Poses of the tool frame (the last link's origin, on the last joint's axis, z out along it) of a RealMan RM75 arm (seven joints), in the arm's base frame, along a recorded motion.
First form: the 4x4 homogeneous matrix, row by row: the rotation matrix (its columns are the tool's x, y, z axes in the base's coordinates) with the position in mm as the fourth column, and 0 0 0 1 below. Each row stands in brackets.
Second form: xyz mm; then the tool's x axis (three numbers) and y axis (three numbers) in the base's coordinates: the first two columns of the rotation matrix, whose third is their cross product. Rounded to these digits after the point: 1 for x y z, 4 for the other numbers.
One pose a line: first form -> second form
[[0.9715 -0.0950 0.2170 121.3], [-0.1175 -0.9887 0.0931 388.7], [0.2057 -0.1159 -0.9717 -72.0], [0 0 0 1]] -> 121.3 388.7 -72.0 0.9715 -0.1175 0.2057 -0.0950 -0.9887 -0.1159
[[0.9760 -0.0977 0.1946 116.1], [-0.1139 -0.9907 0.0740 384.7], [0.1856 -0.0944 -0.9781 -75.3], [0 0 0 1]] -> 116.1 384.7 -75.3 0.9760 -0.1139 0.1856 -0.0977 -0.9907 -0.0944
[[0.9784 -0.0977 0.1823 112.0], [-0.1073 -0.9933 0.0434 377.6], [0.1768 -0.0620 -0.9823 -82.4], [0 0 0 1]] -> 112.0 377.6 -82.4 0.9784 -0.1073 0.1768 -0.0977 -0.9933 -0.0620
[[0.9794 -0.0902 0.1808 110.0], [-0.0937 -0.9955 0.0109 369.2], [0.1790 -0.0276 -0.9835 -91.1], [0 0 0 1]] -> 110.0 369.2 -91.1 0.9794 -0.0937 0.1790 -0.0902 -0.9955 -0.0276
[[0.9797 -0.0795 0.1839 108.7], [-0.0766 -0.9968 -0.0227 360.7], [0.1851 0.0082 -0.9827 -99.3], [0 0 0 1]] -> 108.7 360.7 -99.3 0.9797 -0.0766 0.1851 -0.0795 -0.9968 0.0082
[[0.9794 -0.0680 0.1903 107.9], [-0.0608 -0.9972 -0.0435 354.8], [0.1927 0.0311 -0.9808 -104.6], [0 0 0 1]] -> 107.9 354.8 -104.6 0.9794 -0.0608 0.1927 -0.0680 -0.9972 0.0311
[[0.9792 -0.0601 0.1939 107.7], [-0.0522 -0.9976 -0.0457 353.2], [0.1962 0.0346 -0.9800 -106.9], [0 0 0 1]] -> 107.7 353.2 -106.9 0.9792 -0.0522 0.1962 -0.0601 -0.9976 0.0346
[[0.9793 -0.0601 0.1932 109.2], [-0.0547 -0.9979 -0.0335 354.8], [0.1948 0.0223 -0.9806 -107.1], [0 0 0 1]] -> 109.2 354.8 -107.1 0.9793 -0.0547 0.1948 -0.0601 -0.9979 0.0223
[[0.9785 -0.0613 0.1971 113.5], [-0.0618 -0.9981 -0.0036 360.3], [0.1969 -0.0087 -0.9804 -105.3], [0 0 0 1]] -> 113.5 360.3 -105.3 0.9785 -0.0618 0.1969 -0.0613 -0.9981 -0.0087
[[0.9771 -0.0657 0.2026 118.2], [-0.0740 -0.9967 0.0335 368.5], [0.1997 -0.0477 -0.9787 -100.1], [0 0 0 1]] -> 118.2 368.5 -100.1 0.9771 -0.0740 0.1997 -0.0657 -0.9967 -0.0477
